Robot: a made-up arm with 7 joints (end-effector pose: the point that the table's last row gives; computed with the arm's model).
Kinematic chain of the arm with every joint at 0, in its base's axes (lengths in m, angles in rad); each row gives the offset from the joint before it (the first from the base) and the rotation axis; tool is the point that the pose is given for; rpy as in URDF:
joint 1: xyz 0 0 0.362 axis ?
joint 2: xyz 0 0 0 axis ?
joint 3: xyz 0 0 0.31 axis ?
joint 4: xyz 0.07 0 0 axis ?
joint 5: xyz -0.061 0 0.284 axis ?
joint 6: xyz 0 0 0 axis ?
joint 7: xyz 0.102 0 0 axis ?
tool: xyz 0 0 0 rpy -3.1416 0 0
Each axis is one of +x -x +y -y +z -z.
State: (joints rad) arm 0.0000 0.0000 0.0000 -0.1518 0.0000 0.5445 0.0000
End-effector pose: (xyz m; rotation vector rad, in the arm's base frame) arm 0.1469 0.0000 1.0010 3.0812 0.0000 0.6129
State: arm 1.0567 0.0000 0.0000 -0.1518 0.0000 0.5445 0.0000
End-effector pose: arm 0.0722 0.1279 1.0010 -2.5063 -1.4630 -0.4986
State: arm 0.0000 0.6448 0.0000 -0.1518 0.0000 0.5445 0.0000
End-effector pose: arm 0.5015 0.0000 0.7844 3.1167 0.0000 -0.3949
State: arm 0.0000 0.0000 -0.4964 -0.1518 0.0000 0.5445 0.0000
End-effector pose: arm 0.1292 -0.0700 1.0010 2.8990 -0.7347 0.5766
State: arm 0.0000 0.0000 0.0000 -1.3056 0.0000 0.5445 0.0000
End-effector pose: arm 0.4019 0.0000 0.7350 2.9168 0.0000 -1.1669
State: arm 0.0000 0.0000 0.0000 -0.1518 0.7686 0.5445 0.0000
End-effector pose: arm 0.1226 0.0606 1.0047 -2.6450 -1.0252 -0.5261
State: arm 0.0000 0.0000 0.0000 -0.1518 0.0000 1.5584 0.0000
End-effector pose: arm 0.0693 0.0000 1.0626 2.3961 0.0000 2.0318
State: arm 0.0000 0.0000 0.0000 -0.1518 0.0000 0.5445 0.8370
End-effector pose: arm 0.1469 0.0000 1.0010 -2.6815 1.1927 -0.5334
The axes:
joint 1: +z
joint 2: +y
joint 3: +z
joint 4: -y
joint 5: +z
joint 6: -y
joint 7: -z

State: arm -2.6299 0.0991 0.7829 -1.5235 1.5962 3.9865 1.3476
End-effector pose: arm -0.1717 -0.2636 0.7152 2.0824 0.6749 -1.9888
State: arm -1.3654 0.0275 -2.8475 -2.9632 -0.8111 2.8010 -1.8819
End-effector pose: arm -0.1816 0.1869 0.3876 -2.0808 2.0287 -0.1561
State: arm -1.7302 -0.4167 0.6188 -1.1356 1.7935 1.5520 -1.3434
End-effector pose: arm 0.2147 -0.1142 0.9747 -1.9418 -1.2123 -2.0920
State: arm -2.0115 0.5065 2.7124 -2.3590 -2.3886 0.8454 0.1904
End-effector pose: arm 0.2914 0.1267 0.6459 0.9190 -0.0999 0.4515
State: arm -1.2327 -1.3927 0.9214 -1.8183 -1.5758 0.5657 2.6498
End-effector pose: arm 0.1867 0.3048 0.7263 -1.7587 -0.8813 1.7965
